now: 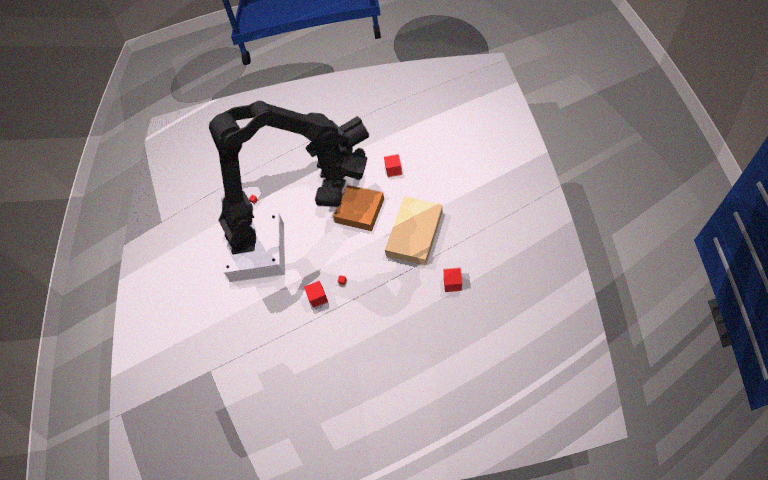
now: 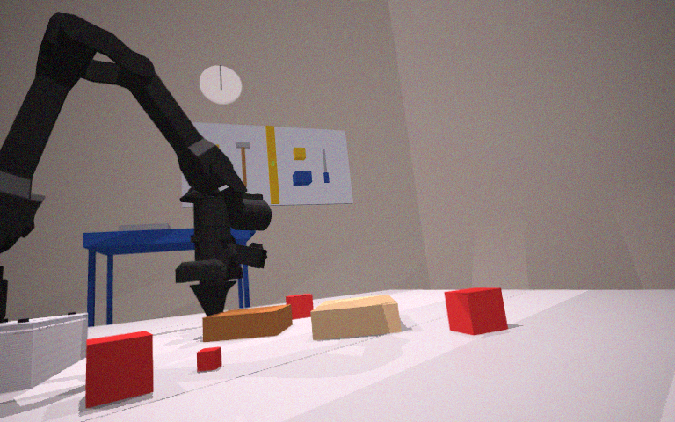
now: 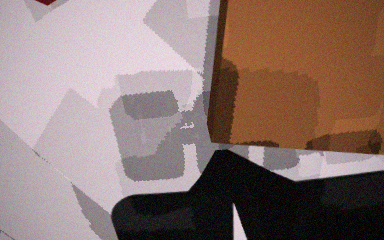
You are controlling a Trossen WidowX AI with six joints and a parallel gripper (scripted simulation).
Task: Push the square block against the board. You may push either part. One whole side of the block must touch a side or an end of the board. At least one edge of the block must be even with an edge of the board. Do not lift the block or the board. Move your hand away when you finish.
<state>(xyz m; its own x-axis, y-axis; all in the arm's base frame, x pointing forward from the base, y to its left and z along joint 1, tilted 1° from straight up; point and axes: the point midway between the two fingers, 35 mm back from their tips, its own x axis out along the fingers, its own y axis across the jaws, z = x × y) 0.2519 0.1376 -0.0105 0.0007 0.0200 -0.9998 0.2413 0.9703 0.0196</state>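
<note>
The square block lies 50 mm ahead of my gripper tip, 60 mm to the right of it and 10 mm above it. Also, from my gripper tip: tan board (180 mm ahead, 150 mm to the right, 10 mm above).
</note>
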